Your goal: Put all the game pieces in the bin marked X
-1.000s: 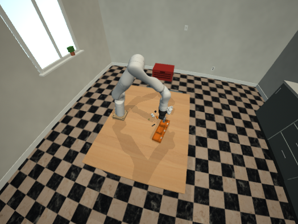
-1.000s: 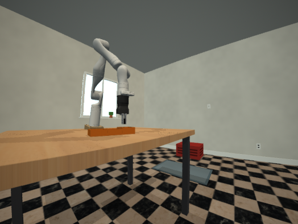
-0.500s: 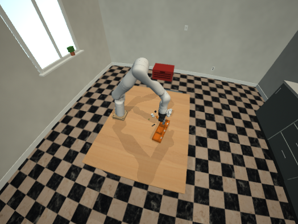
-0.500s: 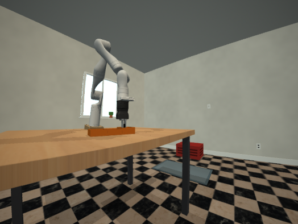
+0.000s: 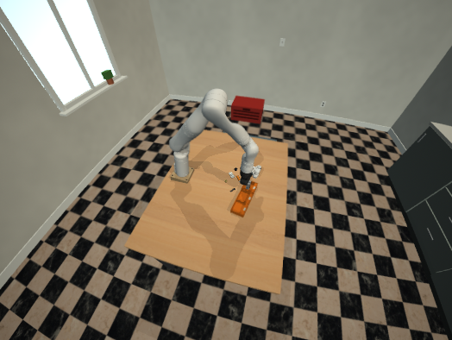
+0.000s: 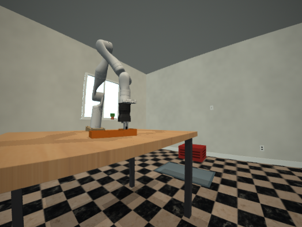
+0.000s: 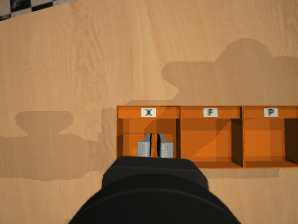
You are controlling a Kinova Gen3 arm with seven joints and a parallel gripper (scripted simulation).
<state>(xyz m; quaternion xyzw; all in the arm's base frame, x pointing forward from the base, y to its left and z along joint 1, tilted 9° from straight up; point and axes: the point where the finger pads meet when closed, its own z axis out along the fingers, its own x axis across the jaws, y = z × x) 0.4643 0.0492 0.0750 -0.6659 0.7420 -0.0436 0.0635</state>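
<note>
My hand is 140 mm to the right of the black die, 130 mm past it and 30 mm above it. The rest, counted from my hand: orange battery 90 mm behind, 60 mm to the left, 30 mm below; black screw 90 mm behind, 40 mm to the right, 30 mm below; orange bin row 80 mm to the right, 20 mm below.
</note>
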